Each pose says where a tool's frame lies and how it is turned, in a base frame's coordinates. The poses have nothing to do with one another.
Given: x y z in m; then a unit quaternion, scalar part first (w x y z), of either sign.
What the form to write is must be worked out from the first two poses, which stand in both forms.
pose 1, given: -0.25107 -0.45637 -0.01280 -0.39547 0.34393 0.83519 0.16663
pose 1, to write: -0.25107 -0.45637 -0.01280 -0.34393 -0.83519 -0.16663 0.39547
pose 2, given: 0.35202 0.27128 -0.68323 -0.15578 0.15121 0.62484 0.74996
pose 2, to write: 0.35202 0.27128 -0.68323 -0.15121 -0.62484 -0.74996 0.15578
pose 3, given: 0.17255 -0.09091 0.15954 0.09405 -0.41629 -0.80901 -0.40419
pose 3, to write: 0.17255 -0.09091 0.15954 -0.41629 -0.80901 -0.40419 0.09405
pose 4, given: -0.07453 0.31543 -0.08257 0.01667 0.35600 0.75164 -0.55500
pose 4, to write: -0.07453 0.31543 -0.08257 0.35600 0.75164 -0.55500 0.01667
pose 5, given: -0.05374 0.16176 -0.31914 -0.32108 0.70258 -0.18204 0.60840
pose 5, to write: -0.05374 0.16176 -0.31914 -0.70258 0.18204 -0.60840 0.32108
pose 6, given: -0.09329 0.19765 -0.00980 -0.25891 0.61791 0.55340 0.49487
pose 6, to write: -0.09329 0.19765 -0.00980 -0.61791 -0.55340 -0.49487 0.25891
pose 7, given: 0.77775 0.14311 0.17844 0.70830 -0.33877 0.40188 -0.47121
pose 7, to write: 0.77775 0.14311 0.17844 -0.33877 0.40188 -0.47121 0.70830
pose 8, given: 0.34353 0.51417 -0.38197 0.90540 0.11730 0.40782 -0.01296
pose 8, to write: 0.34353 0.51417 -0.38197 0.11730 0.40782 -0.01296 0.90540
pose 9, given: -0.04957 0.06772 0.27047 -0.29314 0.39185 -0.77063 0.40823
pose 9, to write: -0.04957 0.06772 0.27047 -0.39185 0.77063 -0.40823 0.29314
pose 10, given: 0.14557 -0.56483 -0.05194 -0.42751 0.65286 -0.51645 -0.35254
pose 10, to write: 0.14557 -0.56483 -0.05194 -0.65286 0.51645 0.35254 0.42751
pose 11, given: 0.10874 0.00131 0.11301 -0.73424 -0.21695 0.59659 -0.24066
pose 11, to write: 0.10874 0.00131 0.11301 0.21695 -0.59659 0.24066 0.73424
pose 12, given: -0.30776 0.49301 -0.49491 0.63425 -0.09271 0.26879 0.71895
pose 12, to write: -0.30776 0.49301 -0.49491 -0.09271 0.26879 0.71895 0.63425
